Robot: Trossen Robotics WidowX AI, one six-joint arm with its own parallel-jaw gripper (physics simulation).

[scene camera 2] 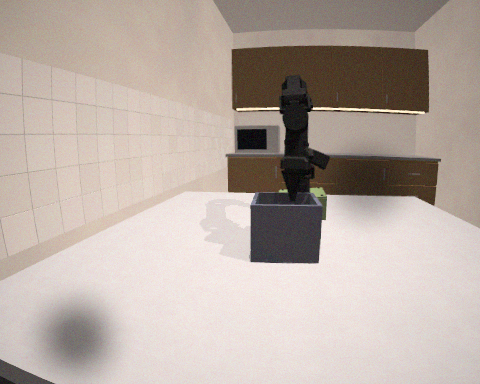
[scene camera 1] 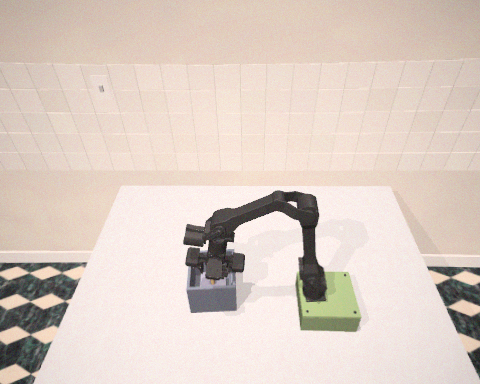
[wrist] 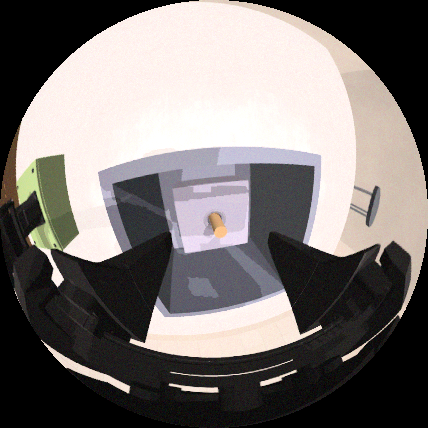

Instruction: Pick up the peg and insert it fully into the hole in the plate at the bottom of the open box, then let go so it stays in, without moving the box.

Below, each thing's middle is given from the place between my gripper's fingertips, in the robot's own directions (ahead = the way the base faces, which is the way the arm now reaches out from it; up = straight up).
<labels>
The blue-grey box (scene camera 2: 281,231) is 60 mm below my hand, 20 mm to the right of it and 10 mm ahead of it. Round my hand: pale plate (wrist: 194,199): 100 mm below, 20 mm to the right, 10 mm ahead.
</labels>
